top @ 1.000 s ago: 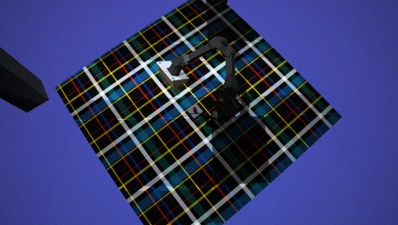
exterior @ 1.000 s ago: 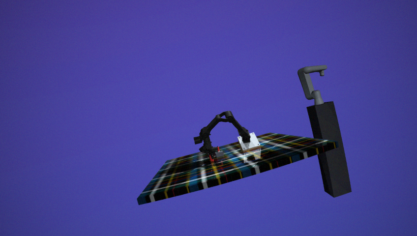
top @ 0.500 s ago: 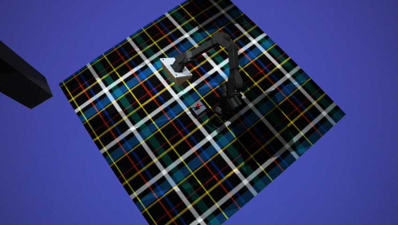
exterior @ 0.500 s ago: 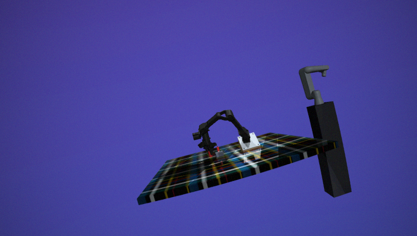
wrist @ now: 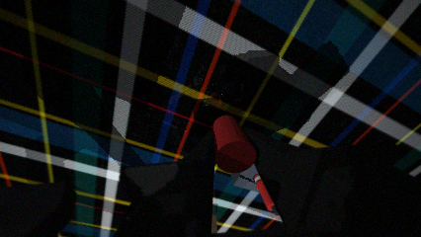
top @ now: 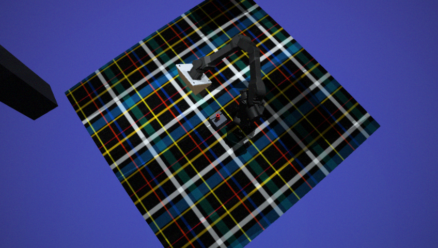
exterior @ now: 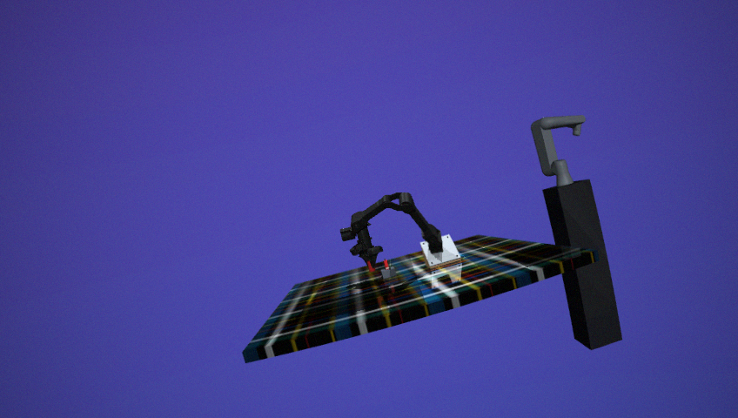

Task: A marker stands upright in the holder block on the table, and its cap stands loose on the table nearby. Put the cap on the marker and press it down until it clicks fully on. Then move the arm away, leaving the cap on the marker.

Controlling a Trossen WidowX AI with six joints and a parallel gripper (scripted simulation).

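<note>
The holder block lies 12 cm to the right of my gripper tip, 7 cm behind it and 6 cm below it. From my gripper tip the other things lie so: red cap: 1 cm above.
</note>
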